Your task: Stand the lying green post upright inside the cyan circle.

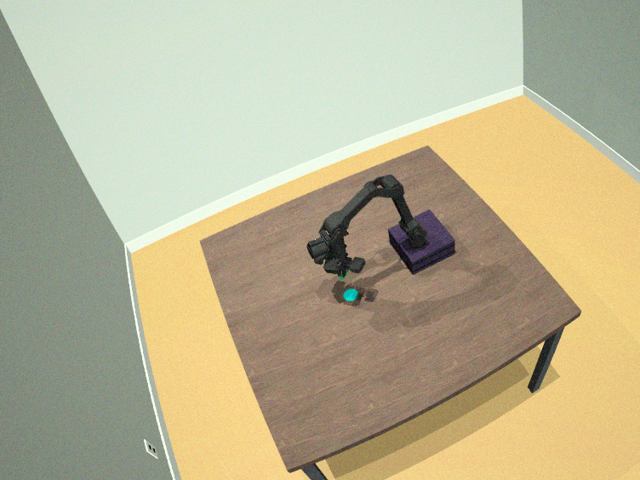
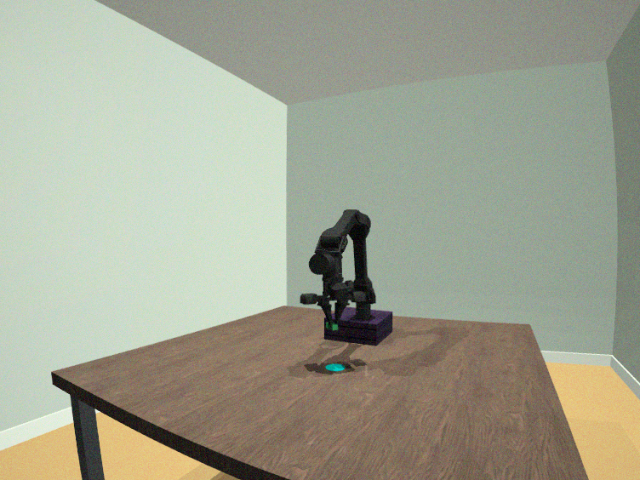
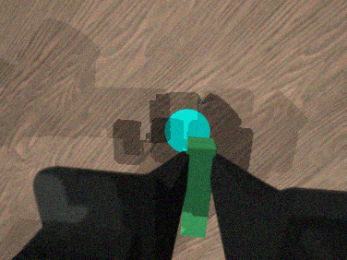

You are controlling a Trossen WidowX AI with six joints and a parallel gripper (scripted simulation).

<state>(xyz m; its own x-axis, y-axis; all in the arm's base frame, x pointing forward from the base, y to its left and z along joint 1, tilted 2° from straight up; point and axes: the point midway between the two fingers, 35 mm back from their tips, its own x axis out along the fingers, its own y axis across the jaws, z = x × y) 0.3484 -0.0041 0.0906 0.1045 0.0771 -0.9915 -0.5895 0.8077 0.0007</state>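
My gripper tip is now 20 mm past the cyan circle and 130 mm above it. The rest, counted from my gripper tip: green post 20 mm behind, 10 mm to the right.
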